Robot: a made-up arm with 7 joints.
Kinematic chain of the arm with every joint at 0, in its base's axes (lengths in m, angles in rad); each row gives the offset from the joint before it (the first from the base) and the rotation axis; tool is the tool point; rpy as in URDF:
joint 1: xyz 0 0 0.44 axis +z
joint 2: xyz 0 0 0 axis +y
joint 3: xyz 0 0 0.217 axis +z
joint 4: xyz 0.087 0 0 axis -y
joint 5: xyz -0.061 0 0.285 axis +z
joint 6: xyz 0 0 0 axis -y
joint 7: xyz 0.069 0 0 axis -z
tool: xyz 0 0 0 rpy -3.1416 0 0
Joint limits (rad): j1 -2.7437..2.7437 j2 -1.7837..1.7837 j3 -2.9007..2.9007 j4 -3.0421..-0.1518 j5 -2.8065..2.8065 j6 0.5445..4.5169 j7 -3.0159..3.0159
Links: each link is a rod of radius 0.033 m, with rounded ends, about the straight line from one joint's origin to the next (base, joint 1, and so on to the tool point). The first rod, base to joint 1, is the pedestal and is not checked.
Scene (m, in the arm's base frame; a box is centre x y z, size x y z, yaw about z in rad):
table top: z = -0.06
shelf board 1: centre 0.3 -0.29 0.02 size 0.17 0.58 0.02 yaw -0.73
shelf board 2: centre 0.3 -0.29 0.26 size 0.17 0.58 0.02 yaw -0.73
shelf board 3: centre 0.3 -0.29 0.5 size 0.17 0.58 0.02 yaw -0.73
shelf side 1: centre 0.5 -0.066 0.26 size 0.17 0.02 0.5 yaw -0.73
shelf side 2: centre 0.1 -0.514 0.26 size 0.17 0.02 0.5 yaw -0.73
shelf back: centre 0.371 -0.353 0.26 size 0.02 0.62 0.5 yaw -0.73
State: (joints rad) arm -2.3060 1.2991 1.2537 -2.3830 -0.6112 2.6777 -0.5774
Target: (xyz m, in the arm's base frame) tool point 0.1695 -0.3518 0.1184
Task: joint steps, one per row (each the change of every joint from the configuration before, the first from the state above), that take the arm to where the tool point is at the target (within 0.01 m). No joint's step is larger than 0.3 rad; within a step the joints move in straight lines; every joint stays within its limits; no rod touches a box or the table.
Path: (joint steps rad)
1: -0.1459 -0.0838 -0.0271 -0.2024 -0.0515 0.1570 0.0000
2: -0.1459 -0.0839 -0.0270 -0.2025 -0.0515 0.1569 0.0000
3: -0.1459 -0.0838 -0.0271 -0.2024 -0.0515 0.1570 0.0000
4: 0.1107 0.1431 -0.2108 0.2374 0.0848 -0.1869 0.0000
5: 0.1106 0.1432 -0.2108 0.2374 0.0849 -0.1868 0.0000
6: 0.1107 0.1432 -0.2108 0.2374 0.0849 -0.1869 0.0000
7: 0.1489 0.1411 0.1349 0.2680 0.0152 -0.0414 0.0000
8: 0.1488 0.1411 0.1348 0.2680 0.0152 -0.0414 0.0000

